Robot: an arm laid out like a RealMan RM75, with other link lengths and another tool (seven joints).
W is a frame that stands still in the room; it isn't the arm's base.
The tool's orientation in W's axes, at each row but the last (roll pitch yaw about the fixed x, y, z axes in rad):
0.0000 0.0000 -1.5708
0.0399 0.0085 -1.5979
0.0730 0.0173 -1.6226
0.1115 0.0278 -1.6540
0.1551 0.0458 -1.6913
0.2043 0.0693 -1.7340
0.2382 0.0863 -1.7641
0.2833 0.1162 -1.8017
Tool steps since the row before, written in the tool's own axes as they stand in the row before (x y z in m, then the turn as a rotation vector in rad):
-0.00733 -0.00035 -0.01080 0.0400 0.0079 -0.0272
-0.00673 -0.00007 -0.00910 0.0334 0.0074 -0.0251
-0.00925 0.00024 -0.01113 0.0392 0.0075 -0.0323
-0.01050 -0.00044 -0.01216 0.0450 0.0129 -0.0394
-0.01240 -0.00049 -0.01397 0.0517 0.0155 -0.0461
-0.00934 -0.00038 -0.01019 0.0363 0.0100 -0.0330
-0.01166 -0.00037 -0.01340 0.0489 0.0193 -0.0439
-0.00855 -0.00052 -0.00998 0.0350 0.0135 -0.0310
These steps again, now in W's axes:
-0.00035 0.00733 -0.01080 0.0079 -0.0400 -0.0272
0.00048 0.00680 -0.00904 0.0075 -0.0334 -0.0251
0.00154 0.00937 -0.01092 0.0078 -0.0391 -0.0323
0.00181 0.01072 -0.01184 0.0135 -0.0452 -0.0390
0.00323 0.01273 -0.01330 0.0163 -0.0520 -0.0455
0.00330 0.00961 -0.00938 0.0107 -0.0363 -0.0327
0.00520 0.01197 -0.01206 0.0198 -0.0502 -0.0422
0.00443 0.00884 -0.00867 0.0138 -0.0359 -0.0299

